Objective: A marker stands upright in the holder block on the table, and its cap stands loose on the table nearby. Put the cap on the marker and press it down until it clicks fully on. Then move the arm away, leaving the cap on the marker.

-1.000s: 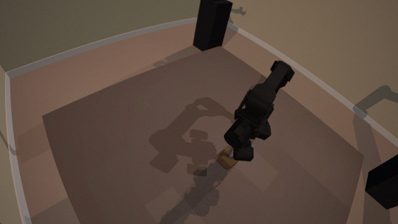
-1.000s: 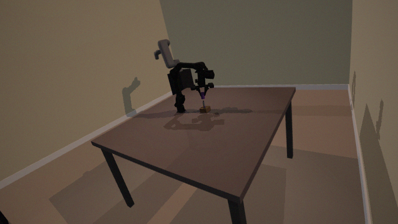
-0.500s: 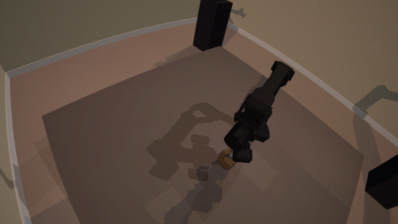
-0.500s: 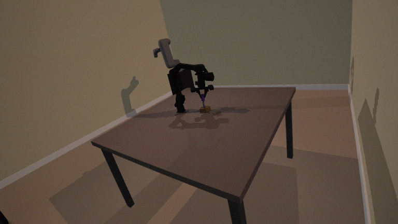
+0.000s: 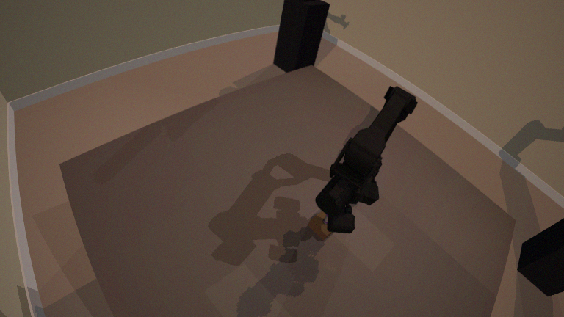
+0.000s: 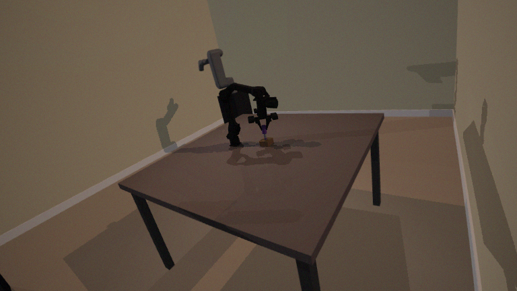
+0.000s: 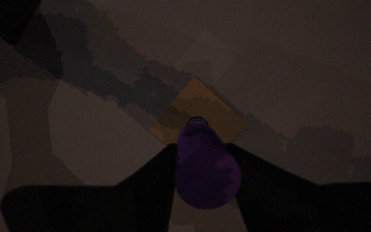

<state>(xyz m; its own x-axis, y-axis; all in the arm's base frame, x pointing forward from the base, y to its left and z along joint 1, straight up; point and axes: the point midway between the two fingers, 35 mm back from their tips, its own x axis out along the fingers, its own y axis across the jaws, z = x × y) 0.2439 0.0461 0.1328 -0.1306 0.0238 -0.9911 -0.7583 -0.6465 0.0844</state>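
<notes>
My gripper tip is now 3 cm above the grey marker. The rest, counted from my gripper tip: tan holder block: 8 cm below; purple cap: 1 cm above.
</notes>
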